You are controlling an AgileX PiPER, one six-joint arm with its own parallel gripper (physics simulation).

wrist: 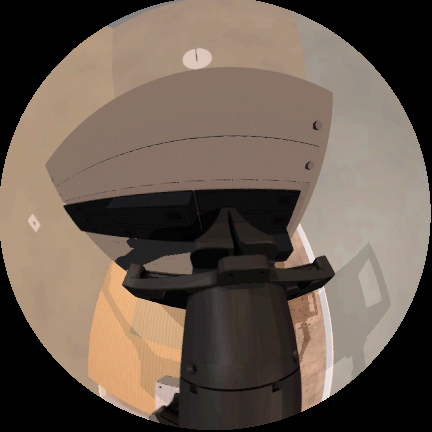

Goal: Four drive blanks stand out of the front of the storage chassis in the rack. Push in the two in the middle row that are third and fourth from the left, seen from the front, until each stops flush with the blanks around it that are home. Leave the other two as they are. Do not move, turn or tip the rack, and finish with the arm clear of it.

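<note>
The storage chassis in the rack (200,112) shows from above as a large grey-brown box. Its black front of drive blanks faces down the view, dark and steeply foreshortened. A raised dark blank (150,201) shows at the left of a thin light divider. Another dark blank (285,250) shows low at the right, beside my fingers. Rows and columns are hard to count. My gripper (226,213) is shut, its two fingers together with a thin line between them. The tips overlap the dark front just right of the divider; whether they touch it I cannot tell. They hide the part behind them.
An orange ribbed surface (115,350) lies at the lower left. A brown speckled surface with a white edge (327,330) lies at the lower right. A pale block (166,390) shows beside the arm at the bottom. Two screw heads (317,125) (309,165) sit on the rack's right side.
</note>
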